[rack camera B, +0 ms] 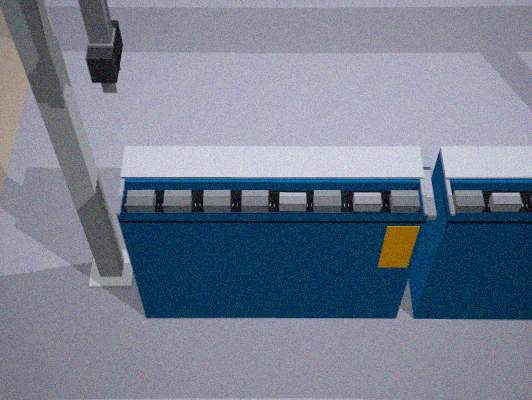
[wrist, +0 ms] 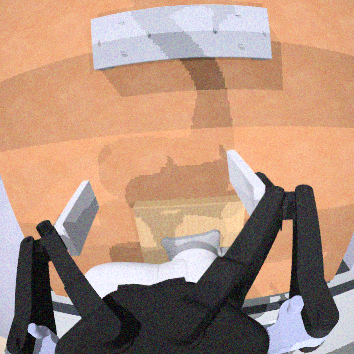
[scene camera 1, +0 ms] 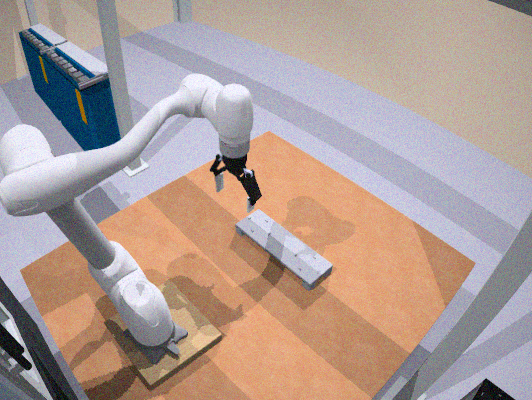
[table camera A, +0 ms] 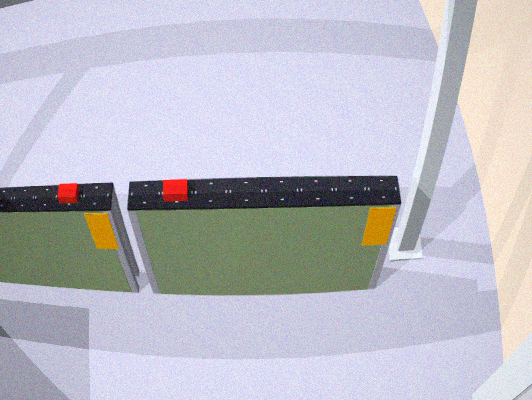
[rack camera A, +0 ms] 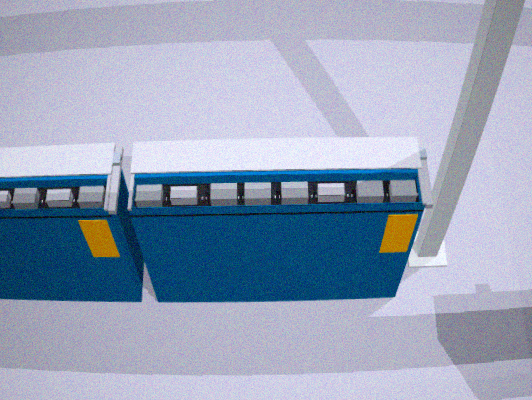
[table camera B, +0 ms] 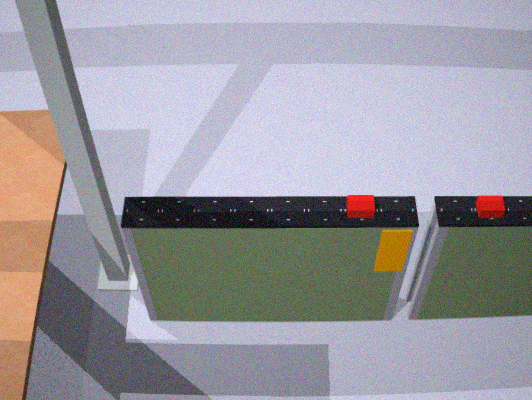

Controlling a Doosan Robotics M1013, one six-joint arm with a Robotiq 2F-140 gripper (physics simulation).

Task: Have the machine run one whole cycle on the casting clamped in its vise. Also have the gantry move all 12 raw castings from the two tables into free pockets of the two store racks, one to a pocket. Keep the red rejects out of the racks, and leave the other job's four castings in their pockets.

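Places are measured from the arm's base along level axes (x left, y down, z back), in metres.
Pixels of known places: gripper, between the fingertips: (wrist: 158,180) (scene camera 1: 234,199); arm's base, origin of its link: (wrist: 194,254) (scene camera 1: 155,334).
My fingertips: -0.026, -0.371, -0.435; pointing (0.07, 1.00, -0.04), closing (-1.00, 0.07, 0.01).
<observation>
For each thing: its top centre in the pictures, then the offset to it from my fingertips, as dx, dy, dz.
- red reject, centre of its top: (table camera B: 361,202) (table camera A: 67,190) -1.962, +0.311, +0.053
- long pale plate, centre of its top: (wrist: 180,29) (scene camera 1: 282,243) -0.064, +0.357, -0.209
A blue store rack (rack camera A: 270,255) at the centre of rack camera A holds a grey casting (rack camera A: 258,193) and others in a full row, two of them paler. The other blue rack (rack camera B: 265,270) in rack camera B is also full in a row, with a grey casting (rack camera B: 255,198) and two paler ones (rack camera B: 293,201) (rack camera B: 367,201) among them. A red reject (table camera A: 175,190) sits on one green-fronted table (table camera A: 255,250); another red reject (table camera B: 360,206) sits on the second table (table camera B: 265,275). No grey castings show on the tables. My gripper (scene camera 1: 234,197) (wrist: 158,180) is open and empty above the orange floor. The machine's vise does not show.
A long pale plate (scene camera 1: 282,247) (wrist: 180,37) lies on low supports beyond the gripper. The arm stands on a wooden base board (scene camera 1: 202,332). A dark block (rack camera B: 103,65) on a grey column hangs behind the rack, at upper left in rack camera B. Grey posts (rack camera A: 462,130) (table camera B: 75,135) stand near the racks and tables.
</observation>
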